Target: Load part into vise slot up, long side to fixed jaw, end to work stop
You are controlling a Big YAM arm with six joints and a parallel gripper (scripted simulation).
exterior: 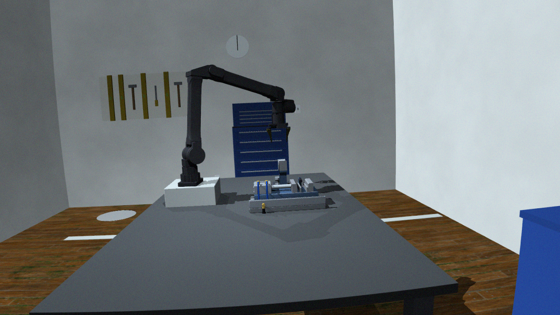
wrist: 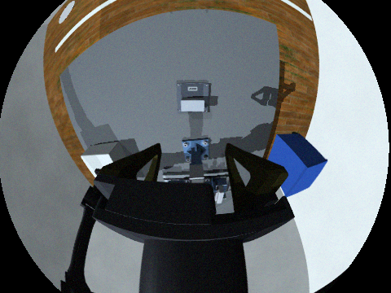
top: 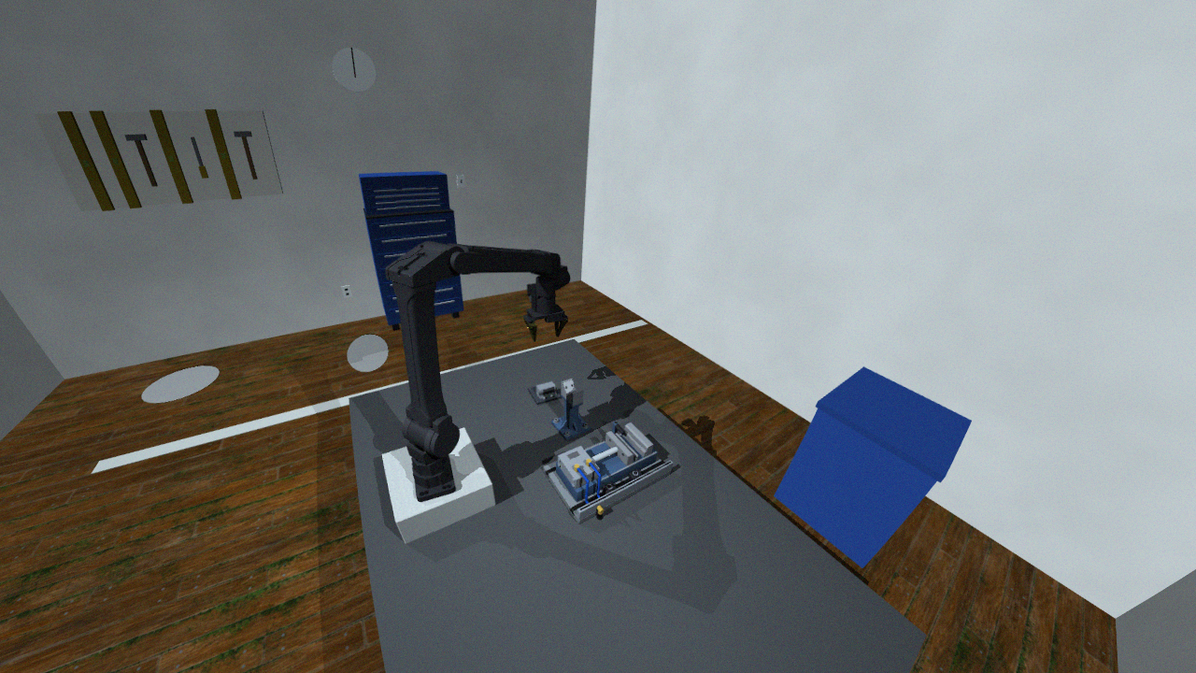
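The part is 1 cm to the right of my hand and 21 cm below it. The rest, counted from my hand: air cylinder 6 cm behind, 39 cm to the right, 16 cm below; vise 4 cm ahead, 38 cm to the right, 20 cm below.
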